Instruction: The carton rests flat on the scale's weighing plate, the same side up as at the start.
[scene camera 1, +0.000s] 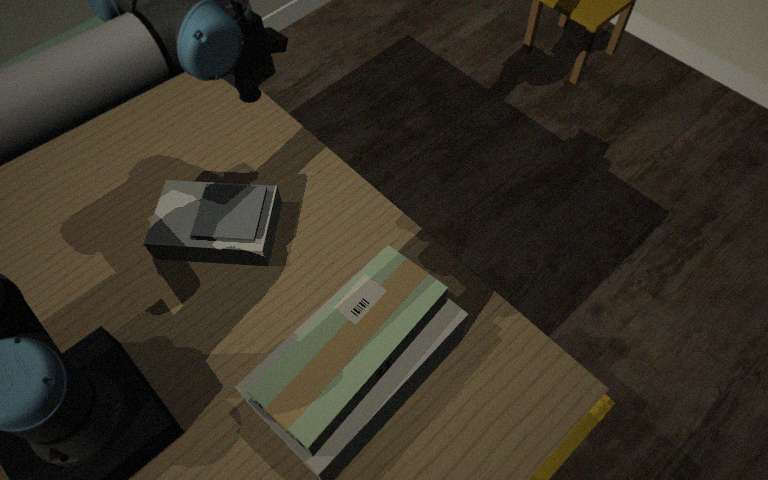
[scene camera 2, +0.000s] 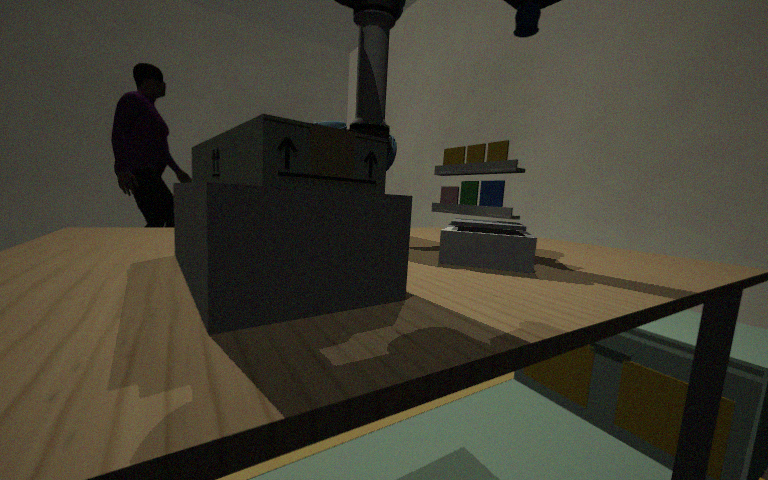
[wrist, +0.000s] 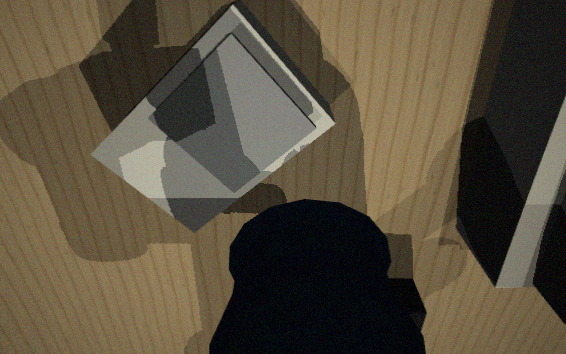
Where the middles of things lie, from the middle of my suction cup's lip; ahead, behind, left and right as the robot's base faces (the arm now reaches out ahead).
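The scale (scene camera 1: 227, 223) has my suction cup 11 cm past it, 10 cm to the right of it and 35 cm above it, and going by their middles, the scale is the nearest to my suction cup of the things named here. Measured from my suction cup, the green carton (scene camera 2: 268, 150) is 34 cm to the right, 14 cm behind and 24 cm below. As for the grey block (scene camera 2: 251, 255), it is well to the right of my suction cup, a good way behind it and well below it. Going by their middles, the grey block is the farthest from my suction cup of the things named here.
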